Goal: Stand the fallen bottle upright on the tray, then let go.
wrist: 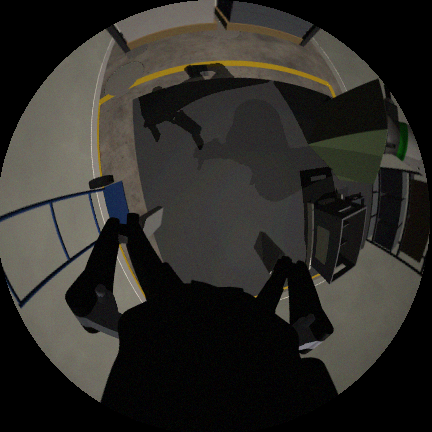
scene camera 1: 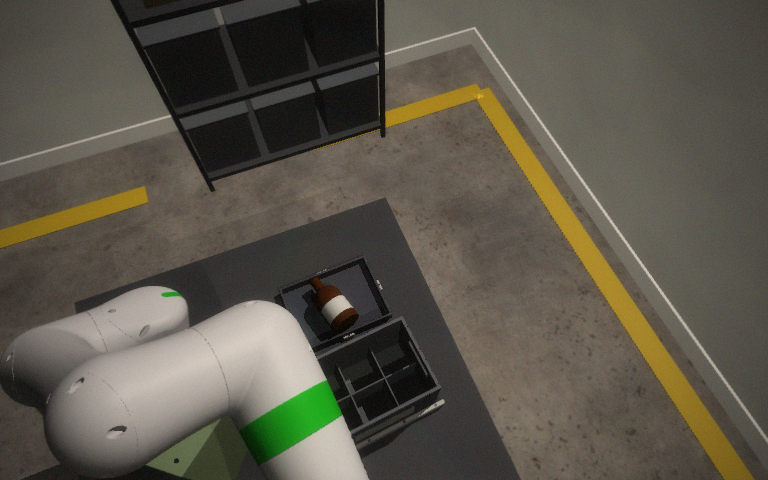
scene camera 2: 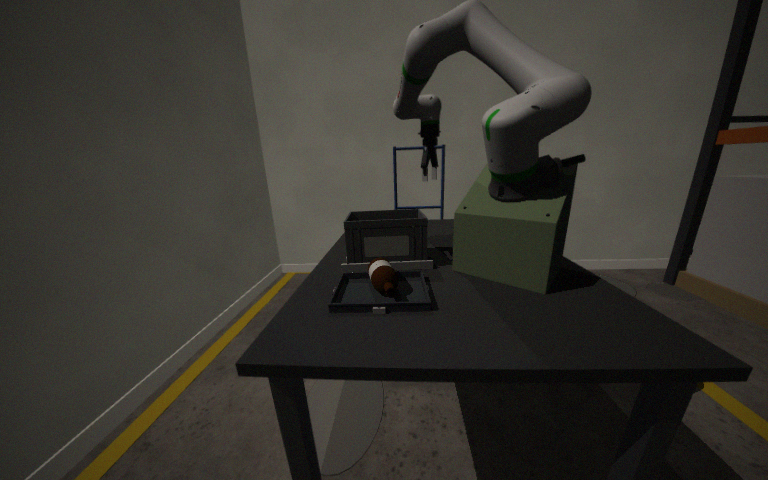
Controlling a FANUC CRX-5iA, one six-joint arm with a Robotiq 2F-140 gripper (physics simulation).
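Places are measured from the arm's base along level axes (x ahead, y left, z up), in centimetres.
Pixels of known places: gripper, fingertip midpoint: [wrist: 210, 228] [scene camera 2: 429, 180]; arm's base at its link origin: [wrist: 382, 131] [scene camera 2: 514, 187].
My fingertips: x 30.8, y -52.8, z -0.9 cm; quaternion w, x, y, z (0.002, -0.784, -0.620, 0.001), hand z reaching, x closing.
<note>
For each thing: its middle in the pictures, then the offset to it from my fingertips.
- brown bottle at the middle of its body: [scene camera 1: 330, 301] [scene camera 2: 384, 279] dx +4.7, dy +76.6, dz -21.7 cm
- shallow dark tray at the middle of its body: [scene camera 1: 335, 303] [scene camera 2: 380, 289] dx +5.8, dy +77.2, dz -24.6 cm
- tall divided crate at the middle of its body: [scene camera 1: 367, 387] [scene camera 2: 386, 237] [wrist: 336, 237] dx +10.9, dy +51.6, dz -17.2 cm
The brown bottle [scene camera 1: 336, 308] [scene camera 2: 381, 275] with a white label lies on its side in the shallow dark tray [scene camera 1: 362, 285] [scene camera 2: 351, 307]. Its base is toward the divided crate; its neck points away from the crate, toward scene camera 2. My gripper [scene camera 2: 429, 174] [wrist: 210, 228] is open and empty, high above the table, beyond the crate as seen from scene camera 2. It is well apart from the bottle. In scene camera 1 the gripper does not show. The bottle does not show in the wrist view.
The tall divided crate [scene camera 1: 396, 412] [scene camera 2: 356, 243] [wrist: 325, 245] stands right beside the tray. The green robot base box [scene camera 2: 504, 243] [wrist: 350, 155] stands on the table to one side. A blue-framed cart [scene camera 2: 395, 181] stands past the table's far end. A shelf rack [scene camera 1: 383, 101] stands on the floor.
</note>
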